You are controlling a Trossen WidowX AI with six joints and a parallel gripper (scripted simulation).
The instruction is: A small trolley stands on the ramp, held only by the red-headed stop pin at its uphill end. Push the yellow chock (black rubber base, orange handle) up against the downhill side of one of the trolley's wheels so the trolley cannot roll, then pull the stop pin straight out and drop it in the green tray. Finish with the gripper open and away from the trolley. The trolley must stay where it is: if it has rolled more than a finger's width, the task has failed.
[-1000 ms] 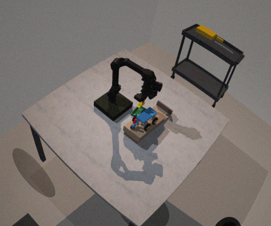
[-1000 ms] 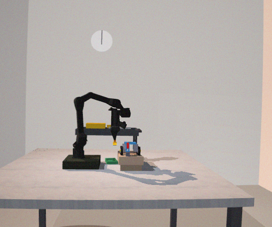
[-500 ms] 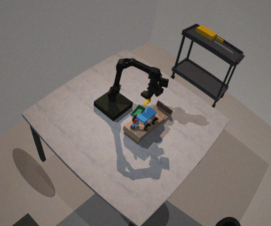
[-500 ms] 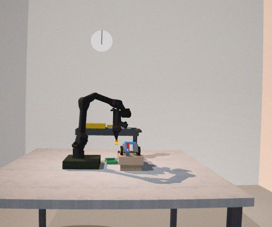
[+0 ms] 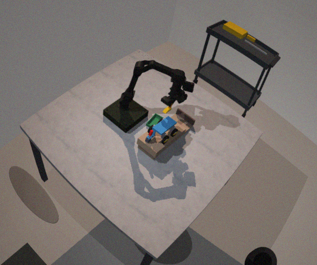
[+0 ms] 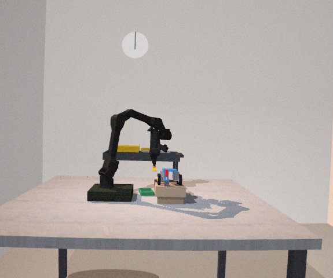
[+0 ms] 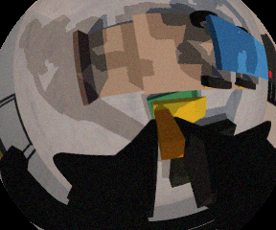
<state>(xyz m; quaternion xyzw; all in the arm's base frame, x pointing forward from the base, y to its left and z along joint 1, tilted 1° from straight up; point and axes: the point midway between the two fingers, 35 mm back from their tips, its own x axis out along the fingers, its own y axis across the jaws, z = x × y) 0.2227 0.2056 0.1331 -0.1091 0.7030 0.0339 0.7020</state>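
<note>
Right now the red-headed stop pin is 25 cm to the right of my gripper tip, 11 cm ahead of it and 2 cm below it. Also, from my gripper tip: green tray (16 cm below, 7 cm to the right, 3 cm behind); then yellow chock (2 cm to the right, 1 cm below); then blue-decked trolley (14 cm to the right, 11 cm ahead, 4 cm below).
</note>
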